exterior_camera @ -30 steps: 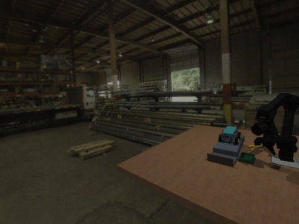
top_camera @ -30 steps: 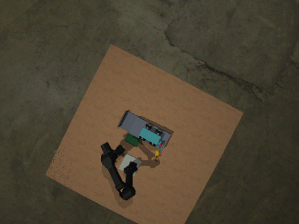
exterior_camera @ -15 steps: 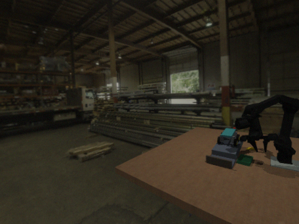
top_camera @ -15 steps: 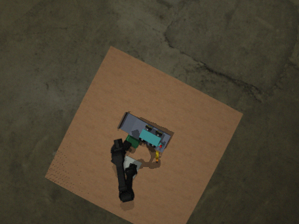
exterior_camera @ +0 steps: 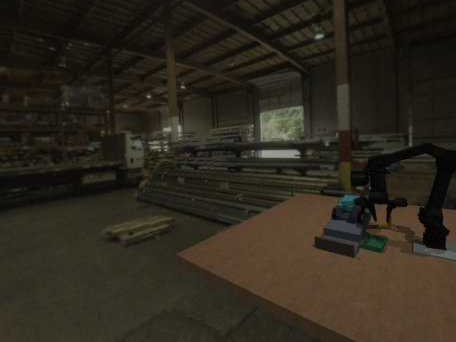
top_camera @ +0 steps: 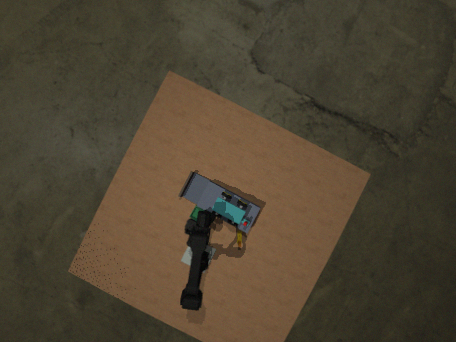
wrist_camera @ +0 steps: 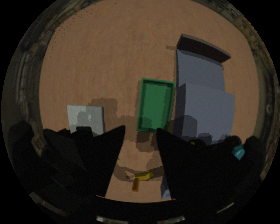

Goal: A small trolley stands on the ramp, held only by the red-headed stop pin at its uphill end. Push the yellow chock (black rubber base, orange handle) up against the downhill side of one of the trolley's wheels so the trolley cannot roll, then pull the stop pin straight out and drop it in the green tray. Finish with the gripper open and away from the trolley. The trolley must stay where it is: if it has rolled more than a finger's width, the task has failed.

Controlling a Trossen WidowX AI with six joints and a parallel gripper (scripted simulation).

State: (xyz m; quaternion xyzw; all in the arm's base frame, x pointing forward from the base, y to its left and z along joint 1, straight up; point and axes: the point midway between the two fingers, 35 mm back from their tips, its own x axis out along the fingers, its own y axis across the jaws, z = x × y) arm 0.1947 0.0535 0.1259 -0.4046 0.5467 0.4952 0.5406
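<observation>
Right now the yellow chock is 3 cm behind my gripper tip, 22 cm to the right of it and 8 cm below it. Also, from my gripper tip: grey ramp: 13 cm ahead, 11 cm to the right, 5 cm below; then teal trolley: 13 cm ahead, 11 cm to the right, 1 cm above; then green tray: 3 cm ahead, 2 cm to the left, 11 cm below.
</observation>
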